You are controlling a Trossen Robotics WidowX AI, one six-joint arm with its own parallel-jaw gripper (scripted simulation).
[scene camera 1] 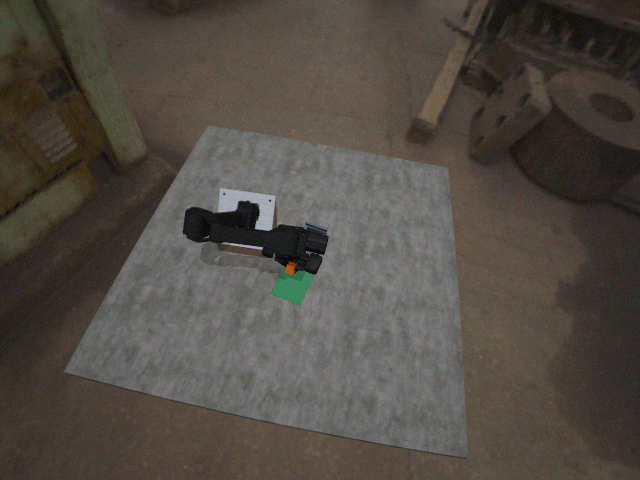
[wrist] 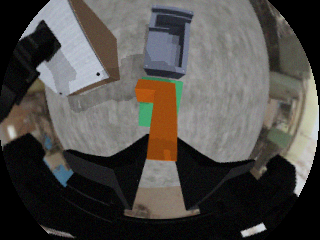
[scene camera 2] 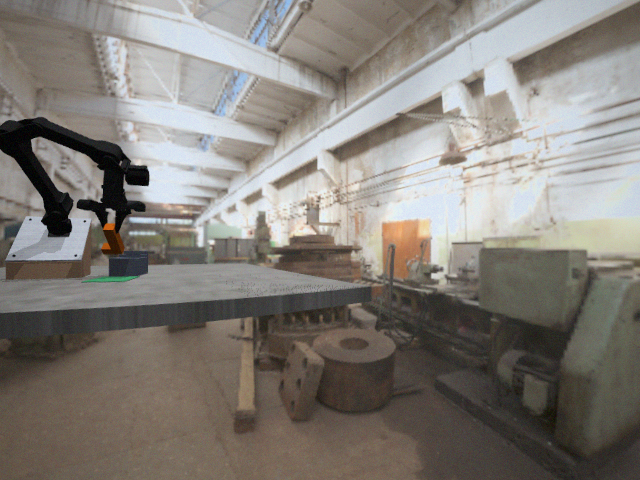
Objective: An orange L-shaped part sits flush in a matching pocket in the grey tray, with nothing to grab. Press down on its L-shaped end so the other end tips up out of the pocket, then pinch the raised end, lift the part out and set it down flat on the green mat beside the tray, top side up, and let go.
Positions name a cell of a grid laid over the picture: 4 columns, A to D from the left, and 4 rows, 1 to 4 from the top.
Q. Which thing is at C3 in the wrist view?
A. An orange L-shaped part.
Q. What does my gripper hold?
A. An orange L-shaped part.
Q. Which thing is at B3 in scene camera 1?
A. A green mat.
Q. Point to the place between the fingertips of my gripper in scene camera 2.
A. At A2
